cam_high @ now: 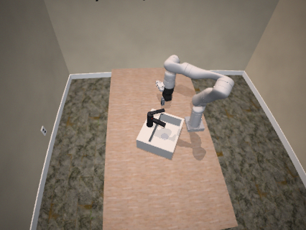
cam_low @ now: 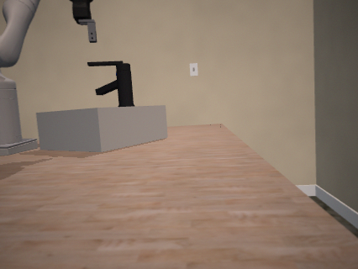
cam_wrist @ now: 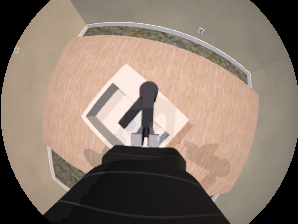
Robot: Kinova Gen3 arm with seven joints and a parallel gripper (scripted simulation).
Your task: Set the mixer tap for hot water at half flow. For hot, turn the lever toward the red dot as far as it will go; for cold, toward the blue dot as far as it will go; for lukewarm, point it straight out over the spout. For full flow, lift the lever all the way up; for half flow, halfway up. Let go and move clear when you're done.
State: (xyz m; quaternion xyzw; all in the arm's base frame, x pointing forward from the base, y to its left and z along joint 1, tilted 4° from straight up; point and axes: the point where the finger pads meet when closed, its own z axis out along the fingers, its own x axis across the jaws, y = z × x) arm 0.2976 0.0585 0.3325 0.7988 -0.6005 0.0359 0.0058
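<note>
Right now the lever is 3 cm ahead of my hand, 1 cm to the left of it and 9 cm below it. From my hand the other things lie so: white sink block: 2 cm behind, 7 cm to the left, 32 cm below; black mixer tap: 6 cm ahead, 2 cm to the left, 13 cm below.
</note>
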